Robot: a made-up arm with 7 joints.
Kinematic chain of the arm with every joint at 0, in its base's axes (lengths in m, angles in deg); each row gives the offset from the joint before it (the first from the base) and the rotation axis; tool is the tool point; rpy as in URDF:
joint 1: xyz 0 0 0 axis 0.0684 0.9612 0.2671
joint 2: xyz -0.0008 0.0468 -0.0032 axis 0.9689 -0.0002 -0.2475
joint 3: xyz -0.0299 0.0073 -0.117 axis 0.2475 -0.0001 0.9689
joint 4: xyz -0.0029 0 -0.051 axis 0.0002 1 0
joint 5: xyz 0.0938 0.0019 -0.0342 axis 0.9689 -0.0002 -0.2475
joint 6: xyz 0.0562 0 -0.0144 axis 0.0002 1 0
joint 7: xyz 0.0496 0 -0.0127 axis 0.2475 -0.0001 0.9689
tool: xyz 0 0 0 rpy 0 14.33 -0.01
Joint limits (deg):
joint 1: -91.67..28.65
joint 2: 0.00..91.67
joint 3: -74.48..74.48
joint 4: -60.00..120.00
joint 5: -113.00..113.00
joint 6: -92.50..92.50
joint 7: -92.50..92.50
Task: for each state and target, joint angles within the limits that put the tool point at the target. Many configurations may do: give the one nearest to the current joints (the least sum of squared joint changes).
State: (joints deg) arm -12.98 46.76 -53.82 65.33 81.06 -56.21 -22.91
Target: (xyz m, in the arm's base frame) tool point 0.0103 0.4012 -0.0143
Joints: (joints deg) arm -24.17 91.67 -59.55 91.33 86.00 -61.19 -22.91
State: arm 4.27 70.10 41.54 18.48 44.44 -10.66 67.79
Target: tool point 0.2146 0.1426 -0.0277
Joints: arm -14.56 62.05 9.78 -17.21 44.30 -19.34 67.79
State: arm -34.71 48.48 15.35 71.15 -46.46 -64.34 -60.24
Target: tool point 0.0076 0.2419 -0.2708
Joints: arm -2.31 25.45 15.82 75.23 -46.44 -87.51 -60.24
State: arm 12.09 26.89 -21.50 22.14 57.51 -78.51 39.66
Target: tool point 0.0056 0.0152 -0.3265
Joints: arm 5.62 10.92 -25.66 44.31 63.20 -61.96 39.66
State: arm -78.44 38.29 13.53 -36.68 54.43 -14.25 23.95
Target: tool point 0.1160 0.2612 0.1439
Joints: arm -73.54 48.18 60.05 -5.05 54.43 -0.56 23.95
